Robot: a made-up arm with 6 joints. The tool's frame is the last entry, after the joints.
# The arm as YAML. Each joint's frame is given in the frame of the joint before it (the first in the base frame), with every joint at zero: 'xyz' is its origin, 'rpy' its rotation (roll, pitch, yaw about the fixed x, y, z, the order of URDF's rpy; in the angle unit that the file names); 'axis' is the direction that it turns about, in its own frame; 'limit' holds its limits. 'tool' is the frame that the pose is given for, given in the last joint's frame.
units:
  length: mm
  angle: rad
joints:
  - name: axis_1
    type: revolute
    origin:
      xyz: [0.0, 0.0, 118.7]
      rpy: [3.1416, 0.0, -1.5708]
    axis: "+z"
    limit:
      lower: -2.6
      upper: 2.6
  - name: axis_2
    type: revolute
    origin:
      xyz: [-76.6, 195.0, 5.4]
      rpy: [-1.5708, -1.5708, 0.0]
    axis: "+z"
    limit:
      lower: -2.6
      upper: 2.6
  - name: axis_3
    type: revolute
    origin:
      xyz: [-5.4, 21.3, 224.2]
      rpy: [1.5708, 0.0, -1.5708]
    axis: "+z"
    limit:
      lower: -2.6
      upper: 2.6
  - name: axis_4
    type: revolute
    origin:
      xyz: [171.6, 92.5, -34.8]
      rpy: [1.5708, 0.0, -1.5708]
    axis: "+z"
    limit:
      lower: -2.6
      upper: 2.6
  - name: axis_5
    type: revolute
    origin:
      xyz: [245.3, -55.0, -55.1]
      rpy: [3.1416, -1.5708, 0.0]
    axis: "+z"
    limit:
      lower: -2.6
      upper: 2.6
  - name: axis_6
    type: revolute
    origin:
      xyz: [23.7, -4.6, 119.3]
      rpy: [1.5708, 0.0, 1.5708]
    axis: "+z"
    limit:
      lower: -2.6
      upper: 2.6
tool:
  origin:
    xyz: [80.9, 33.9, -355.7]
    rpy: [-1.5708, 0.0, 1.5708]
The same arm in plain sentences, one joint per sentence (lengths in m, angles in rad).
The arm has six revolute joints in a row. What follows holds with every joint at zero, and every direction is one of the base frame's.
The first joint lies 0.1187 m along +z from the base frame's origin and rotates about -z, from -2.6 to 2.6 rad.
The second joint lies 0.195 m along -x and 0.0766 m along +y and 0.0054 m along -z from the first joint and rotates about -x, from -2.6 to 2.6 rad.
The third joint lies 0.2242 m along -x and 0.0213 m along -y and 0.0054 m along +z from the second joint and rotates about +z, from -2.6 to 2.6 rad.
The fourth joint lies 0.0925 m along -x and 0.1716 m along +y and 0.0348 m along -z from the third joint and rotates about -y, from -2.6 to 2.6 rad.
The fifth joint lies 0.2453 m along +x and 0.0551 m along +y and 0.055 m along -z from the fourth joint and rotates about +x, from -2.6 to 2.6 rad.
The sixth joint lies 0.1193 m along +x and 0.0237 m along -y and 0.0046 m along +z from the fifth joint and rotates about -y, from -2.6 to 2.6 rad.
The tool frame, which is the frame that the pose is given for, lies 0.0339 m along +x and 0.3557 m along +y and 0.0809 m along -z from the sixth joint; its axes are the base frame's turned by roll 0, pitch 0 and yaw 0 rad (as in URDF: about the fixed x, then y, then z).

